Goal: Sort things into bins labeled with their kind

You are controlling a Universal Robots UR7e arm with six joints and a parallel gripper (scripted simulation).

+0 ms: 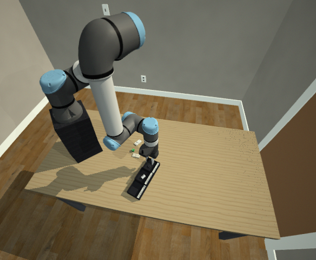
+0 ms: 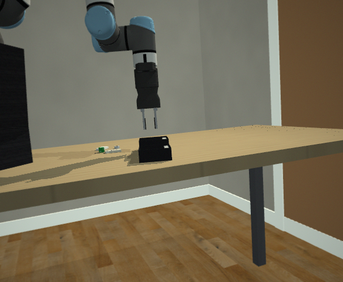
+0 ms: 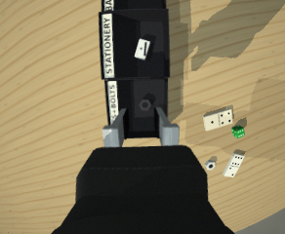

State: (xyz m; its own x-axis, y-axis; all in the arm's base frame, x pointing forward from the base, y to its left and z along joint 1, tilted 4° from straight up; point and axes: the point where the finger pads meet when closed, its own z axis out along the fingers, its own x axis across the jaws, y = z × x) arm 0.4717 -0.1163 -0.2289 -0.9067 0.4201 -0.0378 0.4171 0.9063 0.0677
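Now: the metal nut 16 cm to the left of my hand, 8 cm below it and 6 cm behind it. Also, from my hand: black piece: 7 cm below, 1 cm behind; then cream plate: 11 cm behind, 8 cm to the left, 8 cm below; then green die: 13 cm behind, 11 cm to the left, 8 cm below.
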